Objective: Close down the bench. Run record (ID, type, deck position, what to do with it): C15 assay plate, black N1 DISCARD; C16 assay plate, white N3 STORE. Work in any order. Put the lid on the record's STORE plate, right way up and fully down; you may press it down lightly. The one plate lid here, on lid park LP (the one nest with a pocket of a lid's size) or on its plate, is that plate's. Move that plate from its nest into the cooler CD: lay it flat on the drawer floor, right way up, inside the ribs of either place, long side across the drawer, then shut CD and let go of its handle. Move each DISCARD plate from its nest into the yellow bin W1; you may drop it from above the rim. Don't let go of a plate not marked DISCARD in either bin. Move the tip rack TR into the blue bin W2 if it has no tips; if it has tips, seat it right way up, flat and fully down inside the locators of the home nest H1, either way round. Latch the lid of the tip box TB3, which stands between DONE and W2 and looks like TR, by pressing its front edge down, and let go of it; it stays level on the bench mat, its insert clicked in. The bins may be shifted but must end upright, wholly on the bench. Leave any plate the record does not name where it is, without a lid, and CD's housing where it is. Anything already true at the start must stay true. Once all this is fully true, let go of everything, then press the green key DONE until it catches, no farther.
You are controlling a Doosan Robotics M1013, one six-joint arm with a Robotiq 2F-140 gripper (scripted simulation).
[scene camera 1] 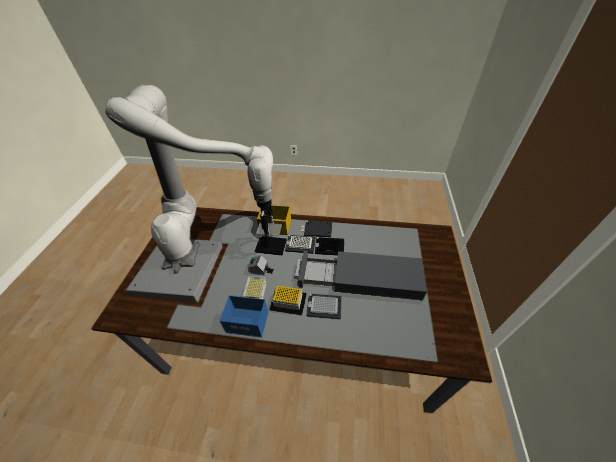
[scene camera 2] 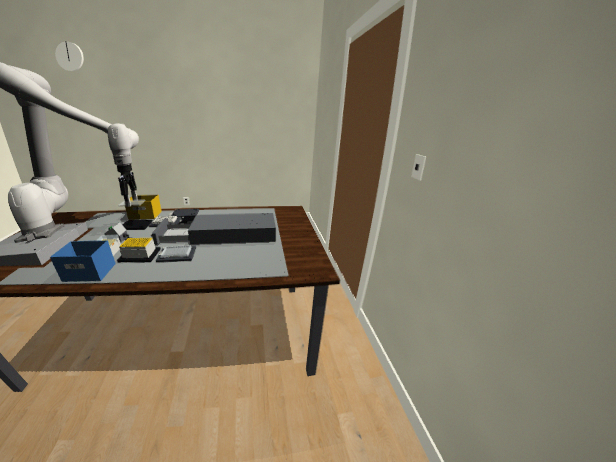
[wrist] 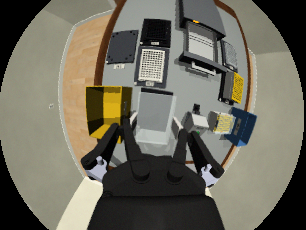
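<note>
My gripper [wrist: 154, 119] is there in the wrist view, and so are a yellow bin W1 [wrist: 102, 103] and a clear grey plate lid [wrist: 155, 112]. There's a blue bin W2 [scene camera 2: 80, 260], and you'd also find the blue bin W2 in scene camera 1 [scene camera 1: 240, 316] and in the wrist view [wrist: 244, 124]. I can see a cooler CD [scene camera 1: 392, 276] too, and scene camera 2 shows the cooler CD [scene camera 2: 256, 227] as well.
</note>
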